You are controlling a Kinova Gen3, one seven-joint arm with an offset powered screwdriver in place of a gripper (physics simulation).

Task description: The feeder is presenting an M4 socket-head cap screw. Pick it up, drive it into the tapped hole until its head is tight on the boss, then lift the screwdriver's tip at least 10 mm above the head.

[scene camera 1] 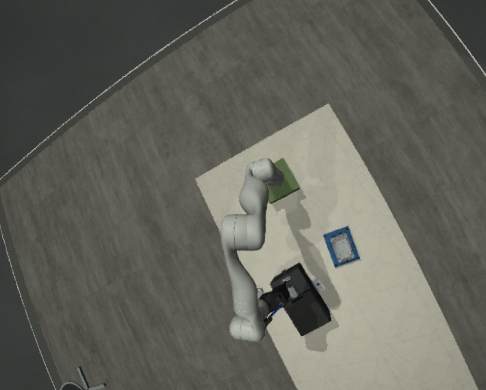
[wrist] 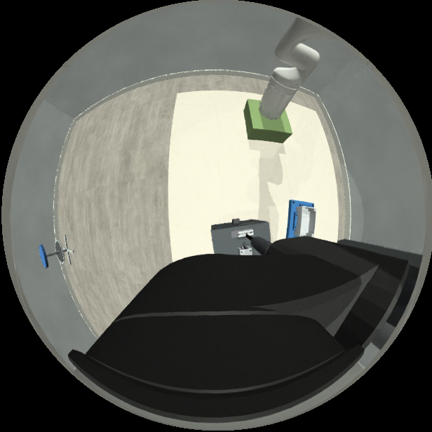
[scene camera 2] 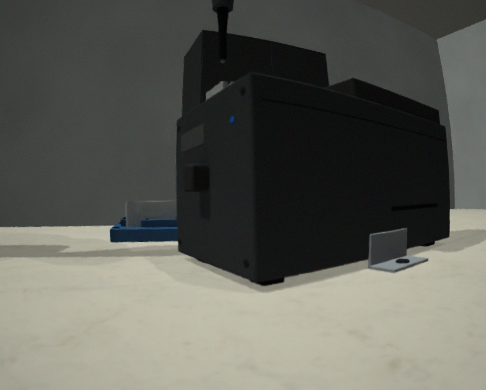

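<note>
The black screw feeder (scene camera 1: pixel 310 312) (scene camera 2: pixel 345 180) (wrist: pixel 225 240) stands on the table. A light presenting block (scene camera 2: pixel 216 91) (wrist: pixel 245 233) sits on its top; a screw there is too small to make out. My screwdriver tip (scene camera 2: pixel 223 61) (wrist: pixel 247 236) points down a little above this block, apart from it in scene camera 2. It shows a small light end and no screw that I can make out, so I take it as open. A light grey housing (scene camera 1: pixel 343 248) (scene camera 2: pixel 131 214) sits in the blue fixture (scene camera 1: pixel 329 250) (scene camera 2: pixel 145 235) (wrist: pixel 291 220); its tapped hole cannot be made out.
A taller black box section (scene camera 2: pixel 260 57) rises behind the tip in scene camera 2. A small grey angle bracket (scene camera 1: pixel 318 284) (scene camera 2: pixel 388 247) stands beside the feeder. The green block (scene camera 1: pixel 286 185) (wrist: pixel 267 134) is at the arm's base. A stool-like object (wrist: pixel 44 256) stands on the floor.
</note>
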